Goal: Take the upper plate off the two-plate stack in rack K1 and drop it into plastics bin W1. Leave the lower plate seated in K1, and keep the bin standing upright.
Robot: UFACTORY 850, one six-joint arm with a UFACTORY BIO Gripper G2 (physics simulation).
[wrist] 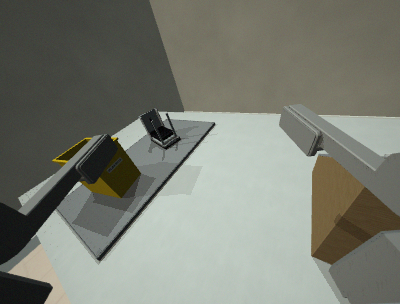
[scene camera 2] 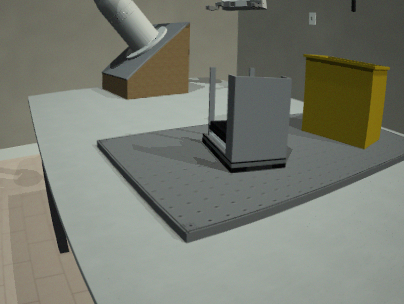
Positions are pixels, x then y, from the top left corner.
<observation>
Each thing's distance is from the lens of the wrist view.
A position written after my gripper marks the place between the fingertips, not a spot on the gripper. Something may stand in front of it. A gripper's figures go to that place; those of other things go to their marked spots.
my gripper (wrist: 193, 129): 0.13 m
yellow plastics bin W1 (wrist: 119, 175): 0.59 m
</observation>
